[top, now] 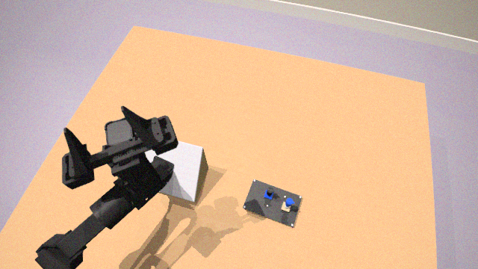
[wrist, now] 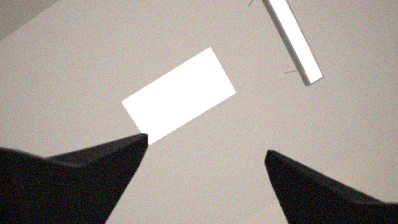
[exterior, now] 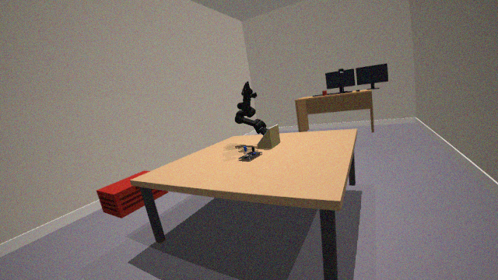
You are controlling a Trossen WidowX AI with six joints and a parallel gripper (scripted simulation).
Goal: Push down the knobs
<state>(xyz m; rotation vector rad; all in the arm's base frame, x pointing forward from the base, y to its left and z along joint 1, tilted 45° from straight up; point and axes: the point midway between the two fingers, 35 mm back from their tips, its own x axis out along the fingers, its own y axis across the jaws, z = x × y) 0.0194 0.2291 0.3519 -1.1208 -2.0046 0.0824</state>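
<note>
Now: gripper tip 26 cm short of the dark knob, 15 cm to the right of it and 47 cm above it. From my gripper tip the other things lie so: blue knob (32 cm ahead, 14 cm to the left, 45 cm below).
</note>
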